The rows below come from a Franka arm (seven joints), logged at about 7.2 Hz.
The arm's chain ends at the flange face. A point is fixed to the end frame.
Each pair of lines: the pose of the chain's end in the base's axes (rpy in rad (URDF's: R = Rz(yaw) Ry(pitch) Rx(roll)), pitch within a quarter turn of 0, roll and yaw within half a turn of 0; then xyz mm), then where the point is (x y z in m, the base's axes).
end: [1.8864 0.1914 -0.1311 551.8 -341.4 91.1]
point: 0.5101 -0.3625 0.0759
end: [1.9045 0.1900 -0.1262 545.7 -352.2 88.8]
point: 0.5041 -0.3731 0.0731
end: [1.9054 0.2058 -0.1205 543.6 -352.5 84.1]
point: 0.5018 -0.3736 0.0689
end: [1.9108 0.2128 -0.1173 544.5 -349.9 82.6]
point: 0.5027 -0.3710 0.0676
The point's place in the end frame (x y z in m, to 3 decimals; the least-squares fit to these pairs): -0.035 -0.013 0.032
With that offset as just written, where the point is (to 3 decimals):
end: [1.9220 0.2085 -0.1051 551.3 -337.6 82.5]
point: 0.510 -0.359 0.067
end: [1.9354 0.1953 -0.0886 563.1 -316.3 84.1]
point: 0.522 -0.338 0.068
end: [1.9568 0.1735 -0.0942 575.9 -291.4 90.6]
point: 0.535 -0.312 0.073
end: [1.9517 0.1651 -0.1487 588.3 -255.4 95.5]
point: 0.547 -0.274 0.078
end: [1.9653 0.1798 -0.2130 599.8 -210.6 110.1]
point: 0.557 -0.226 0.092
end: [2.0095 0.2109 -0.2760 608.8 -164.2 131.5]
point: 0.564 -0.176 0.114
